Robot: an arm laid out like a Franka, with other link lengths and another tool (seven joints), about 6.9 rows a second.
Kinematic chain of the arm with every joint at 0, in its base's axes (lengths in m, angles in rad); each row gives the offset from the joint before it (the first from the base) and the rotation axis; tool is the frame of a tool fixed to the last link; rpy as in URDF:
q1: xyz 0 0 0.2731 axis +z
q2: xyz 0 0 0 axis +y
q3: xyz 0 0 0.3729 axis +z
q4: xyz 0.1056 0 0 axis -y
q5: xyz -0.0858 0 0.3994 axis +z
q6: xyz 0 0 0 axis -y
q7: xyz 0.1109 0 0 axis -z
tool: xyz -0.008 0.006 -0.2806 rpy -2.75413 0 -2.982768
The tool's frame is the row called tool.
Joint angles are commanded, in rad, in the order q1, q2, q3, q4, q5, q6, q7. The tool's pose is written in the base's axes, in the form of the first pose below.
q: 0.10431 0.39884 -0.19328 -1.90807 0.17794 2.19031 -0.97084
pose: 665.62, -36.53, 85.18, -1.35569, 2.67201, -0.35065
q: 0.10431 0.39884 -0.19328 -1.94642 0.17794 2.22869 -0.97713
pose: 657.40, -38.69, 71.72, -1.35843, 2.67184, -0.35601
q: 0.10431 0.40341 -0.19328 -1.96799 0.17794 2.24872 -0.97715
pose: 651.14, -39.87, 61.23, -1.35926, 2.67954, -0.35648
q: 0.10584 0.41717 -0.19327 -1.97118 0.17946 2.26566 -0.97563
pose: 651.44, -39.95, 52.25, -1.35765, 2.68203, -0.36169
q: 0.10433 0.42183 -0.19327 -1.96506 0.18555 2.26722 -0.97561
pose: 654.15, -40.27, 51.87, -1.34776, 2.68285, -0.36029
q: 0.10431 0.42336 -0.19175 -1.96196 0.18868 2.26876 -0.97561
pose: 655.99, -38.93, 52.20, -1.34447, 2.68035, -0.35941
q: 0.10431 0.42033 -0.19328 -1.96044 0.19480 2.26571 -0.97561
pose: 656.72, -38.82, 54.68, -1.33493, 2.68195, -0.35515
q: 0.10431 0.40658 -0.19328 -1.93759 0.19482 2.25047 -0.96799
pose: 666.94, -37.57, 72.09, -1.31683, 2.66826, -0.36434
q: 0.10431 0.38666 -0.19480 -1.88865 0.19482 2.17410 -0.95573
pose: 673.12, -33.45, 100.67, -1.31123, 2.67535, -0.34369
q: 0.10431 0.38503 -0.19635 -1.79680 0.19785 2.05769 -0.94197
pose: 682.93, -26.86, 134.18, -1.31730, 2.69057, -0.30873
